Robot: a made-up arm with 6 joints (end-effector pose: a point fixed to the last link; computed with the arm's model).
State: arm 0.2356 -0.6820 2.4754 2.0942 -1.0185 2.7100
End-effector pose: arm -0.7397 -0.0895 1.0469 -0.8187 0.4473 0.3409 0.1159
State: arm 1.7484 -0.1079 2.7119 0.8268 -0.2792 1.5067
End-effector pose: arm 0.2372 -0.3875 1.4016 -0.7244 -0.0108 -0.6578 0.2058
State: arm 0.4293 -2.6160 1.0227 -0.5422 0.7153 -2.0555
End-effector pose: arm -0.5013 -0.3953 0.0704 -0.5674 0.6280 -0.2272 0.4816
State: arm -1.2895 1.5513 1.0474 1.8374 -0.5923 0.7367
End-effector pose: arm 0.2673 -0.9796 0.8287 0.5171 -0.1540 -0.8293 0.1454
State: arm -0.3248 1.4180 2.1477 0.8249 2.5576 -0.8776
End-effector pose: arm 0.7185 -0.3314 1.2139 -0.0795 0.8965 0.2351 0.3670
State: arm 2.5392 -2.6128 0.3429 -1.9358 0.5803 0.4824
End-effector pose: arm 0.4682 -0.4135 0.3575 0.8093 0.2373 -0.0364 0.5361
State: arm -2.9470 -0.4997 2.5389 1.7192 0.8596 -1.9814
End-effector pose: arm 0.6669 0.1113 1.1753 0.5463 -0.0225 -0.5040 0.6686
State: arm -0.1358 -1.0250 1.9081 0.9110 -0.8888 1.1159
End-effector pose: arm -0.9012 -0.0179 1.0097 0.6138 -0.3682 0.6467 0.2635
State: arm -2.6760 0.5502 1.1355 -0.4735 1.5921 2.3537
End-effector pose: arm -0.6800 -0.1116 1.4915 -0.2991 -0.7639 -0.2771 0.5003
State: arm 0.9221 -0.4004 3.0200 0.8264 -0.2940 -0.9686
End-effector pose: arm -0.2500 -0.5094 1.1542 0.4071 -0.2153 -0.8739 0.1558
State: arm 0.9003 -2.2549 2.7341 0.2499 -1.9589 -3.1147
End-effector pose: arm -0.0626 -0.3829 0.0482 0.7541 -0.5194 0.4018 0.0099
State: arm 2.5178 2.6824 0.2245 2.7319 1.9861 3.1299
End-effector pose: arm -0.2158 -0.0661 -0.0879 0.3835 -0.5763 -0.4234 0.5844
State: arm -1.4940 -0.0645 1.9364 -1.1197 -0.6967 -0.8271
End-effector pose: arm -0.0686 0.0918 1.7622 -0.6129 -0.5319 -0.5295 0.2473
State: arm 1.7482 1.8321 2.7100 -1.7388 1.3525 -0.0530
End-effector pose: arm -0.1918 0.9758 0.8155 0.0581 0.0375 -0.1601 0.9847
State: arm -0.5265 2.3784 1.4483 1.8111 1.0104 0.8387
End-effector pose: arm 0.7446 -0.4064 0.1185 0.5124 0.7302 -0.2195 0.3950
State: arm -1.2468 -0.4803 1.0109 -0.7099 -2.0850 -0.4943
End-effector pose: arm -0.1961 0.1882 1.6203 -0.7813 0.0862 -0.1877 0.5890
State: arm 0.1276 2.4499 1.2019 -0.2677 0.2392 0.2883
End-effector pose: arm 0.5134 -0.0717 -0.0729 -0.8401 -0.1739 0.3041 0.4141
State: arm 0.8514 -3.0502 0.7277 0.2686 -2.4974 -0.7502
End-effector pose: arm -0.0425 -0.2543 -0.1324 -0.0417 -0.6097 -0.4183 0.6719
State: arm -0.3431 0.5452 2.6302 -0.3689 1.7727 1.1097
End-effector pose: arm 0.0818 -0.2142 1.6755 -0.2980 -0.2037 0.8891 0.2814
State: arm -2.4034 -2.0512 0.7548 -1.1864 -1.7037 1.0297
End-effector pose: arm 0.5152 0.5788 0.6516 0.7198 -0.2006 -0.4408 0.4973
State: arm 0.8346 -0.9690 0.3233 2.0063 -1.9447 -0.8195
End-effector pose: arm -0.4654 -0.4176 1.4439 -0.7400 0.2752 -0.4779 0.3850
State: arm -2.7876 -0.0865 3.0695 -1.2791 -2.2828 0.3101
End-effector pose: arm 0.3015 0.2027 1.5378 0.7158 -0.5214 -0.4105 0.2175
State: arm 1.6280 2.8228 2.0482 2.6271 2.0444 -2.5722
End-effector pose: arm -0.2019 0.5383 -0.0067 0.0126 0.1686 -0.9659 0.1961
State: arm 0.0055 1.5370 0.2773 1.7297 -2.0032 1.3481
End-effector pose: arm 0.9312 0.0486 0.6216 -0.1805 -0.1399 -0.9062 0.3559
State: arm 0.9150 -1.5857 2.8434 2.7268 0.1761 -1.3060
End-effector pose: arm -0.5198 -0.4357 0.3789 0.1356 0.5975 -0.7673 0.1896
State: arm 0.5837 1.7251 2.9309 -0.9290 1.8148 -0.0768
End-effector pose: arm 0.7837 0.3926 0.9901 0.2629 -0.0853 -0.9012 0.3339
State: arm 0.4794 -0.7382 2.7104 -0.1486 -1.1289 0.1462
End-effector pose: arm -0.5947 -0.4696 1.1743 0.1050 0.4847 0.8672 0.0435
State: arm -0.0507 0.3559 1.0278 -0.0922 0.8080 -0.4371
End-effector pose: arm 0.4687 -0.1683 1.6111 -0.3989 -0.5427 -0.7123 0.1974
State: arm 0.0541 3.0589 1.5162 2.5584 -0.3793 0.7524
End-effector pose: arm 0.2417 0.1262 -0.2029 -0.0578 0.5723 -0.4963 0.6502
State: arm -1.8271 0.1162 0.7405 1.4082 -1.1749 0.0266
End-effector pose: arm -0.1113 -0.1617 1.7268 0.4444 -0.8870 -0.1167 0.0472
